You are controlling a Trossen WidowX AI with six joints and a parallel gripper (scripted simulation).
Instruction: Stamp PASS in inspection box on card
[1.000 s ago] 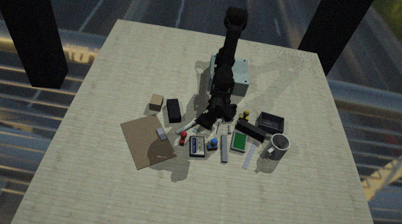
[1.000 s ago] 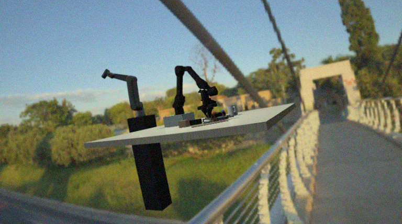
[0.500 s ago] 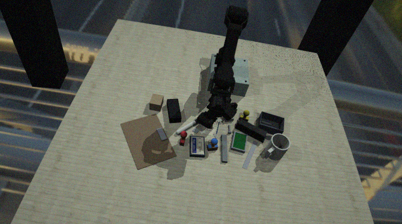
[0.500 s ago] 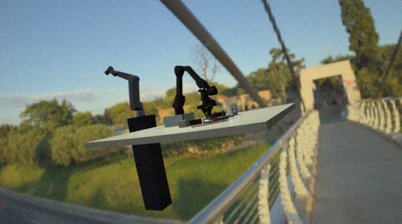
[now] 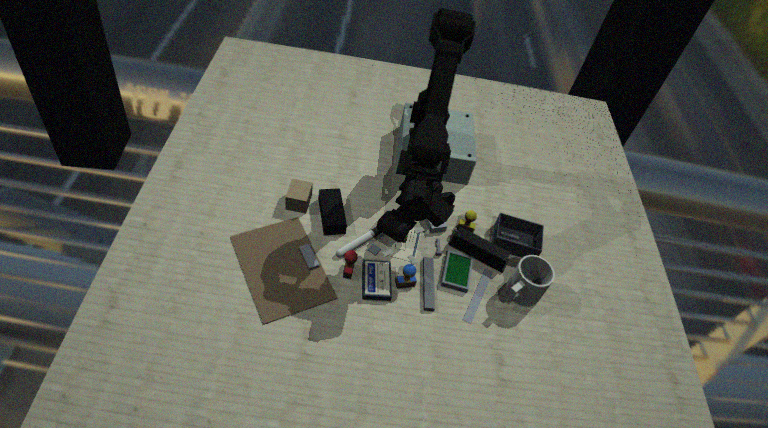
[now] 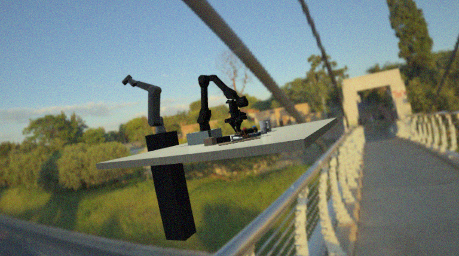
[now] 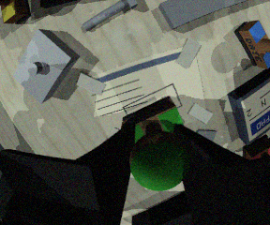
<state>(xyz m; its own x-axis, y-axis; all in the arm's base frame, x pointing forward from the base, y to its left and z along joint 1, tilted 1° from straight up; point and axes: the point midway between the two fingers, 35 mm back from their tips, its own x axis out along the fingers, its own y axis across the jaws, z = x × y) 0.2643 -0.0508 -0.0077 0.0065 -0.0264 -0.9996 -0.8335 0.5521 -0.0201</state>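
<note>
The card is 10 mm to the left of my gripper tip and 40 mm below it. The rest, counted from my gripper tip: blue stamp: 120 mm ahead, 20 mm below; then green-knobbed stamp: right at my gripper tip; then marker: 80 mm to the right, 30 mm below.
</note>
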